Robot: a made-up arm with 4 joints.
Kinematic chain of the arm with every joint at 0, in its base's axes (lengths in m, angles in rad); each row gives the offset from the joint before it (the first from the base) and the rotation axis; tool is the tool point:
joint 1: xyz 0 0 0.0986 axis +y
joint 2: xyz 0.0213 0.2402 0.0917 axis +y
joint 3: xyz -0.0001 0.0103 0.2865 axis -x
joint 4: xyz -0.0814 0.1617 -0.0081 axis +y
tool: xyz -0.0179 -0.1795 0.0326
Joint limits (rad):
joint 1: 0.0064..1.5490
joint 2: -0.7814..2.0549
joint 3: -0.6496..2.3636
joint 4: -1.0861..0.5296
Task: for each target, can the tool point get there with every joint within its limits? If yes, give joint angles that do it. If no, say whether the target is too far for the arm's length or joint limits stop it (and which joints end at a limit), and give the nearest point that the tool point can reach.
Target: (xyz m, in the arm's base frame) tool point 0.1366 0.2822 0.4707
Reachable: yes | joints 0.3872 0.1982 2.0018 0.1445
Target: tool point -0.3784 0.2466 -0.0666
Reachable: no: joint limits stop it (at a limit: joint 1, joint 2, joint 3, joint 4) | nearest point -0.2510 0.2416 0.2991 | short by 0.387 m
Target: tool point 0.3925 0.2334 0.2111
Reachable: yes | joints 0.9677 0.7374 0.3854 -0.8945
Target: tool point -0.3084 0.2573 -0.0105
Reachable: no: joint limits stop it (at a limit: joint 1, joint 2, joint 3, joint 4) | nearest point -0.2510 0.2416 0.2991 | short by 0.315 m
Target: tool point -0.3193 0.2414 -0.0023
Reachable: no: joint limits stop it (at a limit: joint 1, joint 2, joint 3, joint 4) | nearest point -0.2510 0.2416 0.2991 | short by 0.309 m
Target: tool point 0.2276 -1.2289 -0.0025
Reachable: no: too far | nearest point 0.2963 0.2187 -0.0330 | short by 1.450 m
